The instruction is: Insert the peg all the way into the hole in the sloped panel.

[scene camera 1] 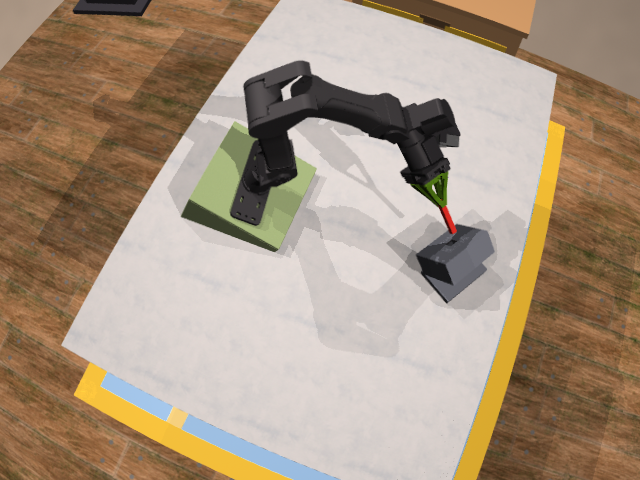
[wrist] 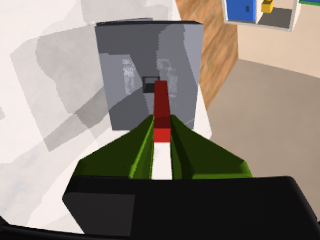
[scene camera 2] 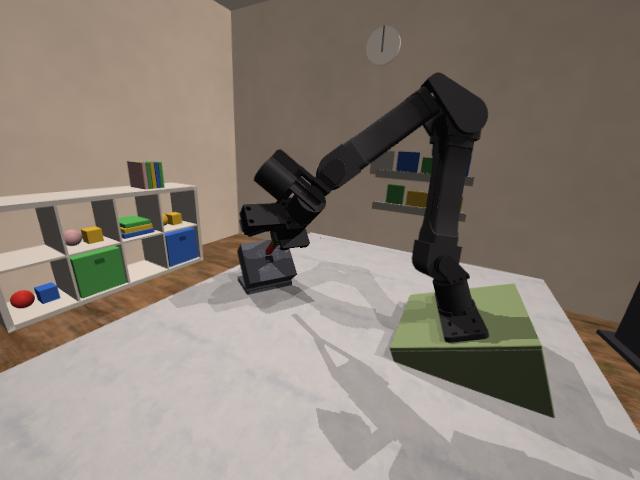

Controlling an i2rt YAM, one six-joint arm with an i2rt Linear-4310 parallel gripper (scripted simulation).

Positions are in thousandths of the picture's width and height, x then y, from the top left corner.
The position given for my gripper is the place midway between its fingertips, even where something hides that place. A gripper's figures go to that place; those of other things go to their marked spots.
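There is a red peg (wrist: 508, 535) in the wrist view, and it is 12 cm from the lens. My gripper (wrist: 508, 510) is 13 cm from the lens.
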